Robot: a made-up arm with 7 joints. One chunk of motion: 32 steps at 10 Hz.
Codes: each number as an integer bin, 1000 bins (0 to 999) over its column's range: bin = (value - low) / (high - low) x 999, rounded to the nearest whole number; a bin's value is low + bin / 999 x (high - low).
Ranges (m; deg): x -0.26..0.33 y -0.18..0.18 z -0.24..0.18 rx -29..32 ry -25..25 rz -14..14
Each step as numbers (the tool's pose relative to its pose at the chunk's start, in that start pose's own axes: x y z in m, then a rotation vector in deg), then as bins.
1 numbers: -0.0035 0.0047 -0.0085 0.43 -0.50 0.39
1 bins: 434 513 551 482 490 513
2 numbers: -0.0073 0.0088 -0.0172 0.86 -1.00 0.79
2 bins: 428 524 530 489 480 528
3 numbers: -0.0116 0.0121 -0.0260 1.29 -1.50 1.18
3 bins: 421 533 509 496 470 542
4 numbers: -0.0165 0.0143 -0.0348 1.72 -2.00 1.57
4 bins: 412 539 488 503 460 556
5 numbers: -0.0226 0.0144 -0.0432 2.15 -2.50 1.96
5 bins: 402 539 468 510 450 569
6 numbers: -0.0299 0.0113 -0.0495 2.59 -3.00 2.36
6 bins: 390 531 453 517 440 584
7 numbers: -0.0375 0.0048 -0.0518 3.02 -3.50 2.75
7 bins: 377 513 448 524 430 598
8 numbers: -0.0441 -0.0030 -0.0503 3.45 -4.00 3.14
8 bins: 366 491 451 531 420 612
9 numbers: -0.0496 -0.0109 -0.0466 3.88 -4.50 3.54
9 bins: 356 469 460 538 410 626
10 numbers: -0.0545 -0.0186 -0.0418 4.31 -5.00 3.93
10 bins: 348 448 471 546 400 640
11 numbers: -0.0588 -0.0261 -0.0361 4.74 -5.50 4.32
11 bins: 341 427 485 553 390 654
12 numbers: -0.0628 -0.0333 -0.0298 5.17 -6.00 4.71
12 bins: 334 407 500 560 380 668
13 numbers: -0.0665 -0.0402 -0.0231 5.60 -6.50 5.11
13 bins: 328 388 516 567 370 682
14 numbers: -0.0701 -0.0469 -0.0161 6.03 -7.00 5.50
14 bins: 322 369 533 574 360 696
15 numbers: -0.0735 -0.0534 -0.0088 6.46 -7.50 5.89
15 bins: 316 351 550 581 350 710
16 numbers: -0.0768 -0.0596 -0.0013 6.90 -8.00 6.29
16 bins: 310 334 568 588 340 724
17 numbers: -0.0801 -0.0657 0.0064 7.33 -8.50 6.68
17 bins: 305 317 586 595 330 738
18 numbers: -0.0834 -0.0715 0.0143 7.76 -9.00 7.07
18 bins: 299 301 605 602 320 752
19 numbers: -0.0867 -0.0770 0.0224 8.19 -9.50 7.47
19 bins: 293 286 624 609 310 766
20 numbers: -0.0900 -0.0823 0.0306 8.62 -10.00 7.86
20 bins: 288 271 644 616 300 780
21 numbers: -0.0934 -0.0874 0.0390 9.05 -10.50 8.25
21 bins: 282 257 664 623 290 794
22 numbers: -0.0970 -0.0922 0.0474 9.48 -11.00 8.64
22 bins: 276 244 684 630 280 808
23 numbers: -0.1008 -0.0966 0.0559 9.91 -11.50 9.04
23 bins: 270 231 704 637 270 822
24 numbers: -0.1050 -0.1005 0.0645 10.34 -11.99 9.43
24 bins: 262 221 724 644 260 836
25 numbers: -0.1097 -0.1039 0.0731 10.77 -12.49 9.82
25 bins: 254 211 745 651 250 850
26 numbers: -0.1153 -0.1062 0.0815 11.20 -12.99 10.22
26 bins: 245 205 765 658 240 864
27 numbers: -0.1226 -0.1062 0.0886 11.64 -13.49 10.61
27 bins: 233 205 782 666 230 878
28 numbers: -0.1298 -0.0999 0.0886 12.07 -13.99 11.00
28 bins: 220 222 782 673 220 892
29 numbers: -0.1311 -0.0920 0.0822 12.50 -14.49 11.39
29 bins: 218 244 766 680 210 906
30 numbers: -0.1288 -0.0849 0.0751 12.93 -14.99 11.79
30 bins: 222 264 749 687 200 920
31 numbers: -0.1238 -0.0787 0.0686 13.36 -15.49 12.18
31 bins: 231 281 734 694 190 934
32 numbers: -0.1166 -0.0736 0.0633 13.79 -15.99 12.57
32 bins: 243 295 721 701 180 948
